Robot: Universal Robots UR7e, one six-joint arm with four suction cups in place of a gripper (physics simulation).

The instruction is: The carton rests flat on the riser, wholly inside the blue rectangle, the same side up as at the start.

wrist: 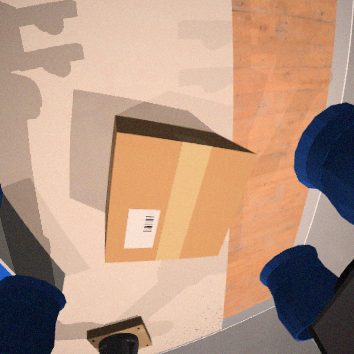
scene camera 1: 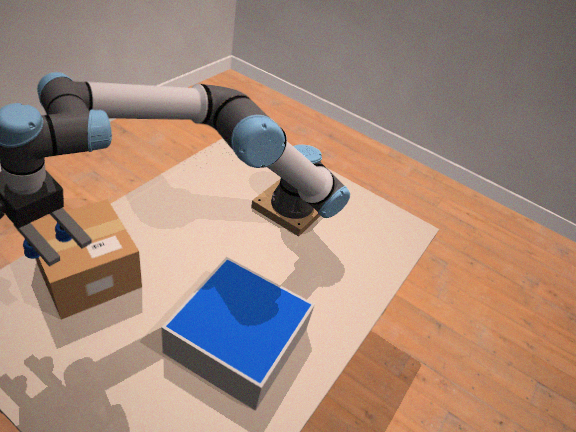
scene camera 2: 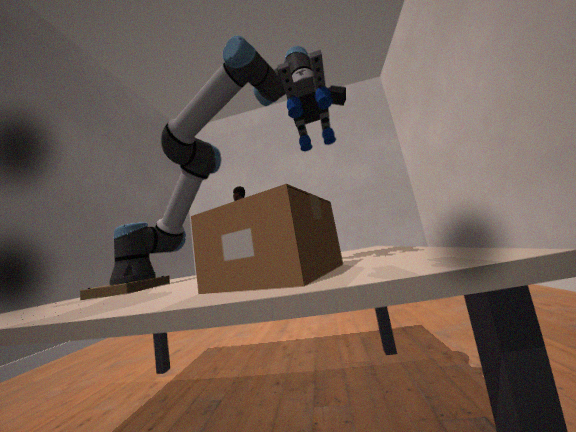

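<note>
The brown carton [scene camera 1: 122, 275] [scene camera 2: 270, 240] [wrist: 150, 175] rests flat on the table, its taped top with the barcode label facing up. It stands apart from the grey riser [scene camera 1: 210, 370] [wrist: 32, 245]. The riser's top bears the blue rectangle [scene camera 1: 190, 325], with no carton on it; a corner of the blue shows at the left edge of the wrist view. My gripper [scene camera 1: 47, 240] [scene camera 2: 313, 120] [wrist: 163, 240] is open and holds nothing. Its blue suction cups point down, well above the carton's top, with a clear gap in the scene camera 2 view.
My arm's base stands on a brown plate [scene camera 1: 262, 204] [scene camera 2: 102, 291] at the back of the pale table [scene camera 1: 370, 215] [scene camera 2: 350, 297]. The arm's shadow falls across the riser's top. A person's dark head [scene camera 2: 239, 191] shows behind the carton. The table's edge drops to the wooden floor.
</note>
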